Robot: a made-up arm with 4 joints.
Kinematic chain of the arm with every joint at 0, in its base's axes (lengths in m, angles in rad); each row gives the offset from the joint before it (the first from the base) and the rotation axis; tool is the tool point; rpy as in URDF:
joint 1: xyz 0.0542 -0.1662 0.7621 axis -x
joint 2: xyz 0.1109 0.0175 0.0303 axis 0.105 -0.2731 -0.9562
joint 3: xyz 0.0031 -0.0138 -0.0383 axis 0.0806 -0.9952 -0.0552
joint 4: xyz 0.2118 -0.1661 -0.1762 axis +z
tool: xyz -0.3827 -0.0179 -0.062 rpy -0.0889 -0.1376 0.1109
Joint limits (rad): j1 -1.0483..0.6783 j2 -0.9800..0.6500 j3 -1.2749..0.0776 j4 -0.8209..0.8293
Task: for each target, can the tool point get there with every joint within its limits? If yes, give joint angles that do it. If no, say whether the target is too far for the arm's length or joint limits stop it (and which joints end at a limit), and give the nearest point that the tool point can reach.
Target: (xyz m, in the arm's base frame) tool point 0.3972 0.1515 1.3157
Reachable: no: joint limits stop it (at a limit: joint 1, joint 2, joint 3) | nearest point 0.2254 -0.3096 1.0719 | short by 0.549 m
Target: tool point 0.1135 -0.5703 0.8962
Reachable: yes | joints 0.5417 -0.4831 -0.5442 0.4075
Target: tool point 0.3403 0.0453 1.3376
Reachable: no: joint limits stop it (at a limit: joint 1, joint 2, joint 3) | nearest point 0.2265 -0.3101 1.0722 | short by 0.458 m
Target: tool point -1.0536 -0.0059 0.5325
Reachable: no: too far | nearest point -0.2518 -0.2003 0.4849 | short by 0.826 m
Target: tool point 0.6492 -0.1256 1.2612
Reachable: no: joint limits stop it (at a limit: joint 1, joint 2, joint 3) | nearest point 0.3682 -0.4061 1.0783 | short by 0.437 m
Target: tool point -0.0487 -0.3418 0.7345
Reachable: yes | joints -0.4290 -0.4560 -1.0684 -0.3759
